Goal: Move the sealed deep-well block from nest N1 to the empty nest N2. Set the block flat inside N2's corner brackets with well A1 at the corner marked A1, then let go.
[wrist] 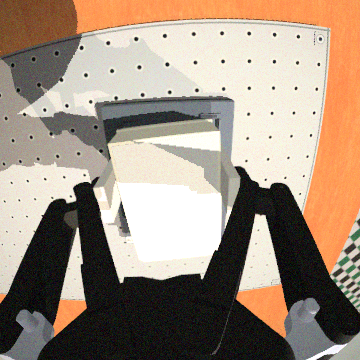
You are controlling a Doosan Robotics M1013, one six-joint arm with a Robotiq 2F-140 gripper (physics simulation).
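Places are measured from the arm's base along level axes (x ahead, y left, z up), in millimetres.
Where they show: gripper, fingertip midpoint: (168, 160).
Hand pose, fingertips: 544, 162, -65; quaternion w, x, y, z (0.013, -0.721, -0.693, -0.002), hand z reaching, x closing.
Observation:
Each offset is from my fingertips to the top centre of the thing, as dx, dy, dz. "spot": to the spot under its first point. Level surfaces: height alone.
The deep-well block {+27, +0, +43} (170, 200) is a pale, cream-white box in the middle of the wrist view, its top brightly lit. My gripper (168, 160) is shut on it, with one pale finger pad against its left side and one against its right side. A grey nest {spot: -33, +58, -1} (226, 120) lies under and behind the block; its back and right edges show, and a dark shadow falls across its back part. The block hides most of the nest, its brackets and the corner mark. I cannot tell whether the block's underside touches the nest, nor where well A1 is.
The nest is on a white perforated board {dz -13} (280, 135) with rows of dark holes. An orange surface {dz -26} (342, 100) surrounds the board. A green, black and white checkered pattern (350, 265) shows at the right edge. Shadows cover the board's left part.

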